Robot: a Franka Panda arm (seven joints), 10 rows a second.
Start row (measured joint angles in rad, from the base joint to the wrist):
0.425 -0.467 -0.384 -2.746 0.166 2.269 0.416
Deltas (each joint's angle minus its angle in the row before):
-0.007 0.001 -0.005 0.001 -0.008 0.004 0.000
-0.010 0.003 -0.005 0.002 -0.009 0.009 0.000
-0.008 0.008 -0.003 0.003 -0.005 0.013 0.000
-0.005 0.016 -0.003 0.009 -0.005 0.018 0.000
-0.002 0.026 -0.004 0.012 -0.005 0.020 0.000
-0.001 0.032 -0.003 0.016 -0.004 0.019 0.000
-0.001 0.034 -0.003 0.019 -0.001 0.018 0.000
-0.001 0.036 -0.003 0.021 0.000 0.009 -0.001
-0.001 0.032 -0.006 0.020 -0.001 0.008 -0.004
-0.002 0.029 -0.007 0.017 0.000 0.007 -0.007
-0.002 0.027 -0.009 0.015 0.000 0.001 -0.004
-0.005 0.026 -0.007 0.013 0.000 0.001 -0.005
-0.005 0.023 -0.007 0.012 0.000 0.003 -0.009
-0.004 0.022 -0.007 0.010 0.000 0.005 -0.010
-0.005 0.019 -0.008 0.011 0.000 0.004 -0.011
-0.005 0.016 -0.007 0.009 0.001 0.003 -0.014
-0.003 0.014 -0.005 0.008 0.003 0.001 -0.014
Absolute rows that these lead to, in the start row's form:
0.418 -0.466 -0.389 -2.745 0.158 2.273 0.416
0.408 -0.463 -0.394 -2.743 0.149 2.282 0.416
0.400 -0.455 -0.397 -2.740 0.144 2.295 0.416
0.395 -0.439 -0.400 -2.731 0.139 2.313 0.416
0.393 -0.413 -0.404 -2.719 0.134 2.333 0.416
0.392 -0.381 -0.407 -2.703 0.130 2.352 0.416
0.391 -0.347 -0.410 -2.684 0.129 2.370 0.416
0.390 -0.311 -0.413 -2.663 0.129 2.379 0.415
0.389 -0.279 -0.419 -2.643 0.128 2.387 0.411
0.387 -0.250 -0.426 -2.626 0.128 2.394 0.404
0.385 -0.223 -0.435 -2.611 0.128 2.395 0.400
0.380 -0.197 -0.442 -2.598 0.128 2.396 0.395
0.375 -0.174 -0.449 -2.586 0.128 2.399 0.386
0.371 -0.152 -0.456 -2.576 0.128 2.404 0.376
0.366 -0.133 -0.464 -2.565 0.128 2.408 0.365
0.361 -0.117 -0.471 -2.556 0.129 2.411 0.351
0.358 -0.103 -0.476 -2.548 0.132 2.412 0.337

